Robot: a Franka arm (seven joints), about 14 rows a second.
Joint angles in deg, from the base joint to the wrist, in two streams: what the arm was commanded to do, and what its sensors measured. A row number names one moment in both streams.
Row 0, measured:
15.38, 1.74, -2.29, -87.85, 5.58, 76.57, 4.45
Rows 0 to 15, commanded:
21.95, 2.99, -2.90, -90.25, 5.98, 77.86, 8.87
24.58, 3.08, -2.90, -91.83, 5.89, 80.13, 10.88
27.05, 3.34, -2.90, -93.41, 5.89, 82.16, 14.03
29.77, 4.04, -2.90, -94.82, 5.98, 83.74, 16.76
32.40, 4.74, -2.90, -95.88, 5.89, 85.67, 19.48
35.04, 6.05, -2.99, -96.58, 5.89, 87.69, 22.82
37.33, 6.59, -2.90, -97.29, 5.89, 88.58, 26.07
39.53, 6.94, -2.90, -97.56, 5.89, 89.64, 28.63
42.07, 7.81, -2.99, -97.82, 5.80, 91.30, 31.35
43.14, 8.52, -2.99, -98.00, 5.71, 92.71, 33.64
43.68, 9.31, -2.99, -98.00, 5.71, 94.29, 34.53
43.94, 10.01, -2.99, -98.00, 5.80, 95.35, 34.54
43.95, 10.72, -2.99, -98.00, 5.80, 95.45, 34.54
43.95, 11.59, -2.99, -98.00, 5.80, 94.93, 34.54
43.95, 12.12, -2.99, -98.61, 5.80, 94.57, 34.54
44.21, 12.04, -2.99, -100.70, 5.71, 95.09, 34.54
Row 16, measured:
43.87, 11.86, -2.65, -98.26, 5.60, 94.72, 34.01
